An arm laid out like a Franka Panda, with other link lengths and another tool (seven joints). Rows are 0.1 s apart.
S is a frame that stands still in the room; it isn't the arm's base.
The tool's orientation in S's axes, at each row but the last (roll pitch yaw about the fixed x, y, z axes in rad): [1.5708 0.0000 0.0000]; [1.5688 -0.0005 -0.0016]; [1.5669 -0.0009 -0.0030]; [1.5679 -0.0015 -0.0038]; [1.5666 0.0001 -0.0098]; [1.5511 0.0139 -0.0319]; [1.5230 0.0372 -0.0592]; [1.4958 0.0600 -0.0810]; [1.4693 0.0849 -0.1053]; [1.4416 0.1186 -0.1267]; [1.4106 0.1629 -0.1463]
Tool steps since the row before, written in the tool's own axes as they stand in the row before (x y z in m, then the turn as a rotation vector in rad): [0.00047 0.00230 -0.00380 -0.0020 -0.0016 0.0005]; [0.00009 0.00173 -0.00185 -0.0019 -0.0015 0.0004]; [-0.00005 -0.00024 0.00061 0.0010 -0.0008 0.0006]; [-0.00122 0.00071 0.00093 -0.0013 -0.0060 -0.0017]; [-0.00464 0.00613 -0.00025 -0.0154 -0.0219 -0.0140]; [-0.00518 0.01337 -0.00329 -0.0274 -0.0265 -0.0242]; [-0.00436 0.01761 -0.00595 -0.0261 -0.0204 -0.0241]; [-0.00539 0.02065 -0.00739 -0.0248 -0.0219 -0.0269]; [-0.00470 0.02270 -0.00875 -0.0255 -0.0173 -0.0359]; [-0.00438 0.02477 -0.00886 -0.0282 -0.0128 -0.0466]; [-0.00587 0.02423 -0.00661 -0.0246 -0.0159 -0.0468]
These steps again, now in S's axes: [0.00047 0.00380 0.00230 -0.0020 -0.0005 -0.0016]; [0.00009 0.00185 0.00173 -0.0019 -0.0004 -0.0015]; [-0.00005 -0.00061 -0.00024 0.0010 -0.0006 -0.0008]; [-0.00122 -0.00092 0.00071 -0.0013 0.0017 -0.0060]; [-0.00464 0.00032 0.00613 -0.0153 0.0141 -0.0220]; [-0.00488 0.00371 0.01337 -0.0270 0.0245 -0.0266]; [-0.00331 0.00699 0.01746 -0.0255 0.0246 -0.0205]; [-0.00344 0.00923 0.02033 -0.0241 0.0272 -0.0223]; [-0.00167 0.01124 0.02202 -0.0235 0.0366 -0.0186]; [-0.00005 0.01208 0.02378 -0.0243 0.0480 -0.0152]; [-0.00055 0.01058 0.02351 -0.0214 0.0473 -0.0189]
